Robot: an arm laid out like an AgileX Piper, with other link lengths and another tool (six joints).
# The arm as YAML. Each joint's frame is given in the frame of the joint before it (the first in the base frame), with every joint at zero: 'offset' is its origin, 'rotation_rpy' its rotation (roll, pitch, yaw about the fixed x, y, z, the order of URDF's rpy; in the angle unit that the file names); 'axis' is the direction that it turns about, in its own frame. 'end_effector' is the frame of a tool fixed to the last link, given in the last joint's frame.
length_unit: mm
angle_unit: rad
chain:
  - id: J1
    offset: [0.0, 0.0, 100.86]
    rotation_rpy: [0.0, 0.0, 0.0]
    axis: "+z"
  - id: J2
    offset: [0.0, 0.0, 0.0]
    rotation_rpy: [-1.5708, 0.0, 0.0]
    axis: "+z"
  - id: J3
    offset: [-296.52, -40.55, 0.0]
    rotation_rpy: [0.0, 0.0, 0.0]
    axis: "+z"
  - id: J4
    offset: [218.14, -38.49, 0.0]
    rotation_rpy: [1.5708, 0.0, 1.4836]
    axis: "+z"
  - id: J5
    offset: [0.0, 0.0, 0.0]
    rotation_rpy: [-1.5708, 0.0, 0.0]
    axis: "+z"
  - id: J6
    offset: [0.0, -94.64, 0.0]
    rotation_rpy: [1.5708, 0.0, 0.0]
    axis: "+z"
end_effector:
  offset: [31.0, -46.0, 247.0]
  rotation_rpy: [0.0, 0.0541, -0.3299]
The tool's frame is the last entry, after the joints.
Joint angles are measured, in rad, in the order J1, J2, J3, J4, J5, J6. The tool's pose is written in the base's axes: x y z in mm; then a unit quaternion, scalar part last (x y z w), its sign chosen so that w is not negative. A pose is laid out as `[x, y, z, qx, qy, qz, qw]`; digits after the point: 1 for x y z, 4 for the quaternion.
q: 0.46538, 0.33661, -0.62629, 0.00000, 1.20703, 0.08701
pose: [141.2, 22.6, 60.6, -0.3242, 0.8838, 0.0314, 0.3359]
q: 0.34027, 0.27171, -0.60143, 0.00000, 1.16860, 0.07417
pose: [151.5, 7.4, 68.2, -0.2697, 0.8873, 0.0095, 0.3740]
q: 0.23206, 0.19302, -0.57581, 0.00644, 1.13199, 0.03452
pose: [160.0, -6.2, 78.8, -0.2339, 0.8790, -0.0170, 0.4152]
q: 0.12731, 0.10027, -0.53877, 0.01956, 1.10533, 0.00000
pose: [163.2, -19.2, 84.6, -0.1985, 0.8692, -0.0437, 0.4507]
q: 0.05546, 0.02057, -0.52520, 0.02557, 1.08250, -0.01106
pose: [166.2, -29.1, 97.9, -0.1678, 0.8542, -0.0651, 0.4878]
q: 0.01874, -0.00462, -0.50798, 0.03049, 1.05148, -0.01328
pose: [170.0, -33.7, 103.1, -0.1511, 0.8474, -0.0748, 0.5035]
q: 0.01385, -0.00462, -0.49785, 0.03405, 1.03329, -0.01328
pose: [172.7, -33.5, 103.6, -0.1486, 0.8457, -0.0748, 0.5070]
